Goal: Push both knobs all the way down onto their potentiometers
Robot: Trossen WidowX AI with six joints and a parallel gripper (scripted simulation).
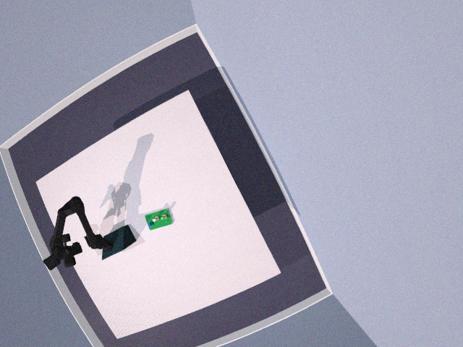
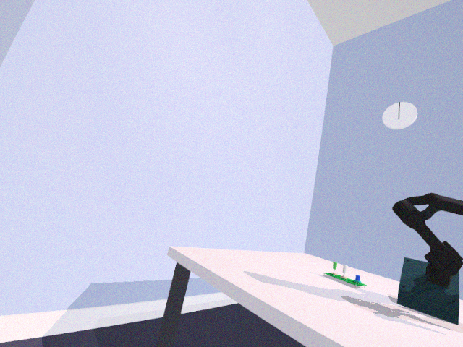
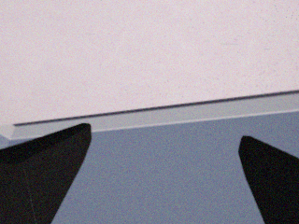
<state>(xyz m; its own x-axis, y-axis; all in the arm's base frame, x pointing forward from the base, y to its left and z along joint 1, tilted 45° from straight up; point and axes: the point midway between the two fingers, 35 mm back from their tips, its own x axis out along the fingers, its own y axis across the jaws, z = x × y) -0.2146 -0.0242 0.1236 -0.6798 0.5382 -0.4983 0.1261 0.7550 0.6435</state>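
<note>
Right now my gripper tip is 57 cm short of the white knob, 1 cm to the left of it and 11 cm above it. From my gripper tip the other things lie so: green knob 62 cm ahead, 1 cm to the right, 11 cm below.
</note>
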